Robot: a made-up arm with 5 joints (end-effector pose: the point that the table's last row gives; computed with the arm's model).
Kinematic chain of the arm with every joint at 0, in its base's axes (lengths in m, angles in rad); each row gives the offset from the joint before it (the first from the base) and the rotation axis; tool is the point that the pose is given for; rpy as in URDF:
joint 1: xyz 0.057 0 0.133 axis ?
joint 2: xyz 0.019 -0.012 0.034 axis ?
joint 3: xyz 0.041 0 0.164 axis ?
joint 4: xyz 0.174 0 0.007 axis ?
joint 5: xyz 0.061 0.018 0 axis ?
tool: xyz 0 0 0 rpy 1.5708 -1.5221 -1.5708
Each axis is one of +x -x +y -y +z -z.
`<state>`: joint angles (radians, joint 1 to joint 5).
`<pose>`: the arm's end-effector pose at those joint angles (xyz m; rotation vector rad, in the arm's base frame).
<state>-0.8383 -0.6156 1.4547 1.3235 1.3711</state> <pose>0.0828 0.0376 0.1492 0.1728 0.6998 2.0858</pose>
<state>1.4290 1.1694 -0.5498 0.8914 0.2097</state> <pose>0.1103 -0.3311 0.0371 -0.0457 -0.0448 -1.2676</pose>
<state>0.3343 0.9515 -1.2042 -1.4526 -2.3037</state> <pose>0.3753 -0.1042 0.3395 -2.6275 1.6537 -0.2037</pose>
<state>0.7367 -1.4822 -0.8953 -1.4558 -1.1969</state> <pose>-0.1746 0.2182 0.2988 -0.2595 0.9978 -1.8345</pose>
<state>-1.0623 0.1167 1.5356 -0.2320 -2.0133</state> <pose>0.0911 0.0735 0.0908 0.1569 -0.0014 -0.9977</pose>
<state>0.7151 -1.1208 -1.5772 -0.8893 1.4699</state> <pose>-0.1852 0.2183 0.3173 1.0048 0.5524 0.6288</pose>
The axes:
joint 1: -z
joint 2: +y
joint 3: +y
joint 4: +y
joint 5: -x

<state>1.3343 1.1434 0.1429 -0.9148 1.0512</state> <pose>0.1326 -0.2879 0.0105 -1.1081 -0.4716 -0.2909</pose>
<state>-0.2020 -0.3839 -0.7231 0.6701 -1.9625</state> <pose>0.1757 0.0304 0.5190 1.9710 -0.9869 -1.1033</pose>
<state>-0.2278 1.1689 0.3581 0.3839 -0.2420</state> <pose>0.2312 0.0465 -0.0376 -0.0872 0.3288 -0.0623</pose>
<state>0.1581 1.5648 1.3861 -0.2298 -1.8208</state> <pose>0.0165 0.0125 0.0622 -1.0184 0.8844 -1.7662</pose>
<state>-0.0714 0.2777 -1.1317 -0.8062 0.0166</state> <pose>0.2630 0.0208 0.5100 -0.1579 3.0481 0.0027</pose>
